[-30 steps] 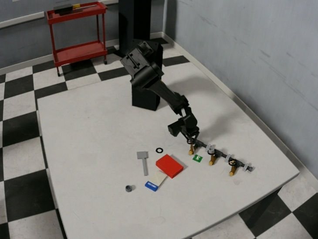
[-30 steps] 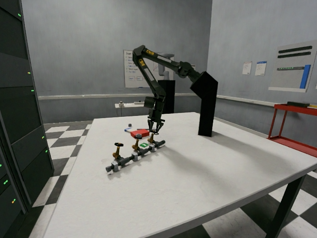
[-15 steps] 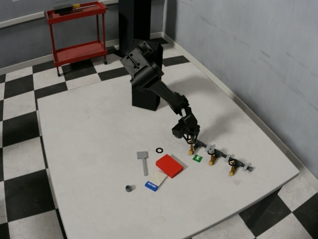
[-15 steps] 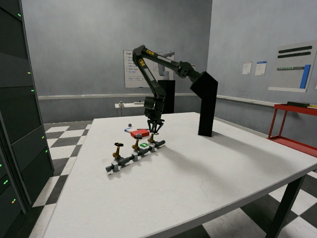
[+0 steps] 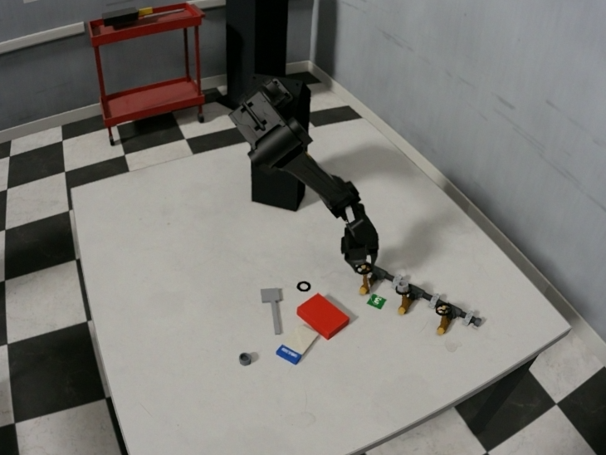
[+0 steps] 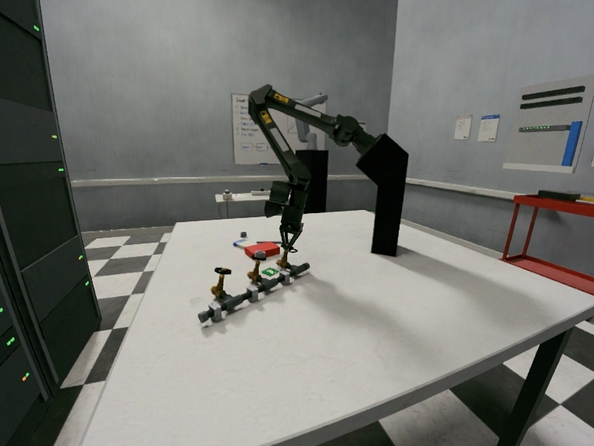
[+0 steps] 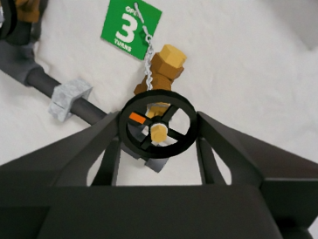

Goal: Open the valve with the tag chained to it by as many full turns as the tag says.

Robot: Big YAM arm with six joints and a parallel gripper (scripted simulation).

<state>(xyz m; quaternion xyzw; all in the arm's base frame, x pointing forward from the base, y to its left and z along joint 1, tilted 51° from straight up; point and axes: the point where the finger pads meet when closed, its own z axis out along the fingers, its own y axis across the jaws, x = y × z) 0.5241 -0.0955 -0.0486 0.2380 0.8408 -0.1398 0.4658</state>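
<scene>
My hand is 7 cm short of the green tag, 2 cm to the left of it and 8 cm above it. Round my hand: grey t-shaped tool (13 cm behind, 23 cm to the right, 8 cm below); card (1 cm ahead, 28 cm to the right, 7 cm below); red box (16 cm to the right, 7 cm below).
</scene>
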